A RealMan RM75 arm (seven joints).
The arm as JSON. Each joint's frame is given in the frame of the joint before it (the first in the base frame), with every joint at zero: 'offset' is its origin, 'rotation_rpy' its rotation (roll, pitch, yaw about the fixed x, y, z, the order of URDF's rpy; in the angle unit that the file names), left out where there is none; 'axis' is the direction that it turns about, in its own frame. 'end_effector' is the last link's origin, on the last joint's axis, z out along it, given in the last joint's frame.
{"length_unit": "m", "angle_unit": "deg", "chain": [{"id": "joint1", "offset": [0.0, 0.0, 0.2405], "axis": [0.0, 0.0, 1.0]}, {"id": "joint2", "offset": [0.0, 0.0, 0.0], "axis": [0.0, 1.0, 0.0]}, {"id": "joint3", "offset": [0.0, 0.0, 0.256], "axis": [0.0, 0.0, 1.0]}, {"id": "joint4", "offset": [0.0, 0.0, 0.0], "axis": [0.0, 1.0, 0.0]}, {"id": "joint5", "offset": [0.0, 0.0, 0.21], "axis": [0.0, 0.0, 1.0]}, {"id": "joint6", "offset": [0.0, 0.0, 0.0], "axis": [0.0, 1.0, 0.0]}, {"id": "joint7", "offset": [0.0, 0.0, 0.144], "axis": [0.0, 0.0, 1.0]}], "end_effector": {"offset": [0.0, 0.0, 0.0]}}
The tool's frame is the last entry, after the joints.
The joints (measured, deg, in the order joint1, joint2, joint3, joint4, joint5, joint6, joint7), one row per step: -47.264, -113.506, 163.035, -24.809, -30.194, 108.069, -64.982; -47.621, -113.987, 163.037, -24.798, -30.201, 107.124, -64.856; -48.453, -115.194, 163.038, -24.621, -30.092, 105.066, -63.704; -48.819, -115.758, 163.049, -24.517, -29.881, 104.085, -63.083; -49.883, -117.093, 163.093, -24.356, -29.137, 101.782, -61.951; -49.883, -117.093, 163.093, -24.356, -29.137, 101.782, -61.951; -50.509, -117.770, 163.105, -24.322, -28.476, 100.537, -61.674; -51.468, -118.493, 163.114, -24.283, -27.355, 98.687, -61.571; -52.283, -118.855, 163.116, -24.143, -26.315, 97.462, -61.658; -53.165, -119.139, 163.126, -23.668, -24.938, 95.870, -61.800; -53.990, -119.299, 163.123, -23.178, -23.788, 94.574, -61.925; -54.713, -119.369, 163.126, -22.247, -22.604, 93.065, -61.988; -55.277, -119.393, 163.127, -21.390, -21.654, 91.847, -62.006; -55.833, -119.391, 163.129, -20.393, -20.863, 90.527, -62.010; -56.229, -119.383, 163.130, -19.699, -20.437, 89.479, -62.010; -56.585, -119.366, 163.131, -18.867, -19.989, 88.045, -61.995
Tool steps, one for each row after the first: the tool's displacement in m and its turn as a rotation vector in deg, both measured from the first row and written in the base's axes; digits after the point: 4 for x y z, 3 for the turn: 0.0020, 0.0020, -0.0040, 0.156, 0.206, 0.231; 0.0073, 0.0057, -0.0144, 0.764, 0.821, 0.049; 0.0095, 0.0070, -0.0197, 0.965, 1.256, -0.079; 0.0156, 0.0102, -0.0323, 1.062, 2.438, -0.406; 0.0156, 0.0102, -0.0323, 1.062, 2.438, -0.406; 0.0188, 0.0118, -0.0390, 0.781, 3.226, -0.438; 0.0228, 0.0147, -0.0472, 0.312, 4.606, -0.346; 0.0262, 0.0170, -0.0526, -0.259, 5.689, -0.447; 0.0296, 0.0195, -0.0590, -1.056, 7.053, -0.502; 0.0331, 0.0218, -0.0641, -1.697, 8.173, -0.706; 0.0364, 0.0237, -0.0699, -2.420, 9.245, -0.886; 0.0391, 0.0250, -0.0747, -3.002, 10.084, -1.097; 0.0422, 0.0265, -0.0795, -3.478, 10.811, -1.286; 0.0443, 0.0280, -0.0827, -3.649, 11.312, -1.334; 0.0459, 0.0298, -0.0863, -3.715, 11.984, -1.170
